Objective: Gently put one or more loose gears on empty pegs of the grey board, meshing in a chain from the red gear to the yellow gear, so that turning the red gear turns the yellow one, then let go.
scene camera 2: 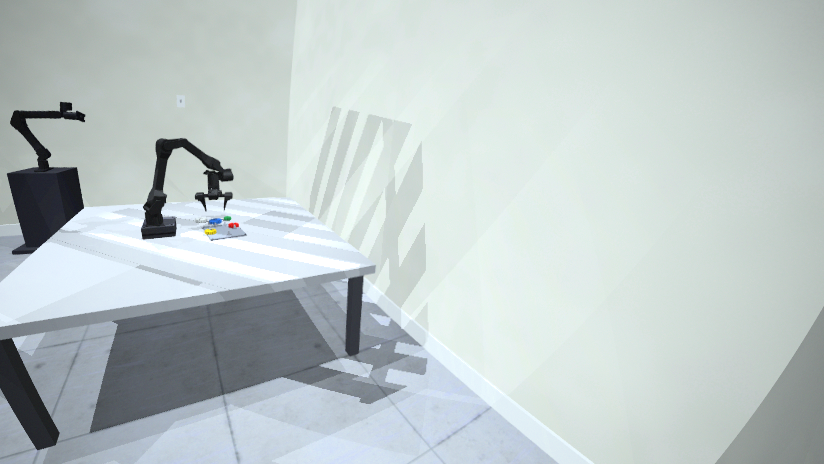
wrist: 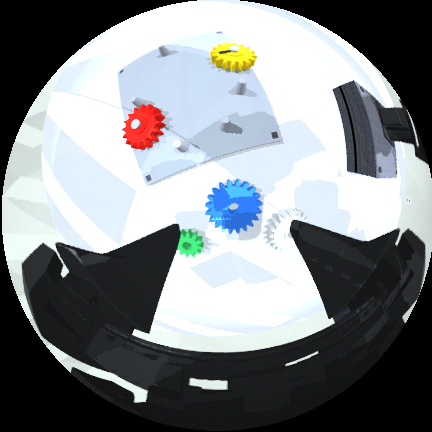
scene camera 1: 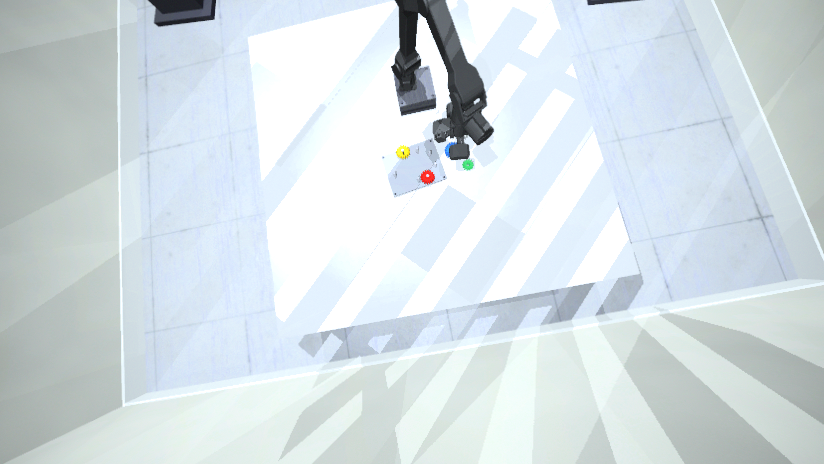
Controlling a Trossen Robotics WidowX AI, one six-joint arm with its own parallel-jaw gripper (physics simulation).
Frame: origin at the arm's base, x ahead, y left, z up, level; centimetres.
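Seen in the pictures: gripper, fingertip midpoint: (scene camera 2: 215, 211) (wrist: 236, 227) (scene camera 1: 454, 144); arm's base, link origin: (scene camera 2: 154, 223) (scene camera 1: 407, 83).
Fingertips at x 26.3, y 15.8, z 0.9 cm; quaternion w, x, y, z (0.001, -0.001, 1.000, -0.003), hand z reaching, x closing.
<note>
Pixels of each thing's top centre, then the offset from my fingertips to it. "spot": a spot on its surface instead. Level surfaces: height alone.
- blue gear, top centre: (wrist: 233, 208) (scene camera 2: 215, 219) dx -0.2, dy +0.3, dz -4.8 cm
- small green gear, top centre: (wrist: 186, 245) (scene camera 1: 468, 164) (scene camera 2: 227, 216) dx +5.9, dy +5.3, dz -4.8 cm
- white gear, top centre: (wrist: 291, 233) (scene camera 2: 200, 218) dx -8.2, dy +4.0, dz -4.8 cm
- grey board, top centre: (wrist: 180, 69) (scene camera 1: 412, 163) (scene camera 2: 222, 226) dx +4.6, dy -15.5, dz -3.5 cm
- red gear, surface spot: (wrist: 150, 125) (scene camera 1: 428, 172) spot: dx +8.1, dy -9.5, dz -4.2 cm
- yellow gear, top centre: (wrist: 233, 49) (scene camera 1: 402, 150) (scene camera 2: 210, 229) dx -1.0, dy -19.0, dz -3.9 cm
- white table, surface height: dz -6.7 cm
My gripper (scene camera 1: 450, 140) (scene camera 2: 215, 209) (wrist: 236, 227) is open and empty, above the loose gears. In the wrist view, the blue gear (scene camera 1: 449, 150) (scene camera 2: 215, 221) (wrist: 245, 217) lies flat between the fingertips' lines. The small green gear (scene camera 1: 468, 164) (scene camera 2: 227, 218) (wrist: 196, 243) lies by the left fingertip. The white gear (scene camera 2: 200, 220) (wrist: 272, 232) is partly hidden by the right finger. The grey board (scene camera 1: 409, 170) (scene camera 2: 230, 234) (wrist: 190, 90) bears the red gear (scene camera 1: 427, 176) (scene camera 2: 233, 225) (wrist: 150, 125), the yellow gear (scene camera 1: 403, 152) (scene camera 2: 210, 231) (wrist: 233, 59) and several empty pegs (wrist: 242, 87).
The arm's base (scene camera 1: 416, 103) (scene camera 2: 158, 228) (wrist: 364, 130) stands on the white table (scene camera 1: 345, 276) (scene camera 2: 190, 296), near the board's yellow-gear side. Another arm (scene camera 2: 28, 135) stands on a dark pedestal (scene camera 2: 43, 201) beyond the table. Bright light and shadow stripes cross the tabletop.
</note>
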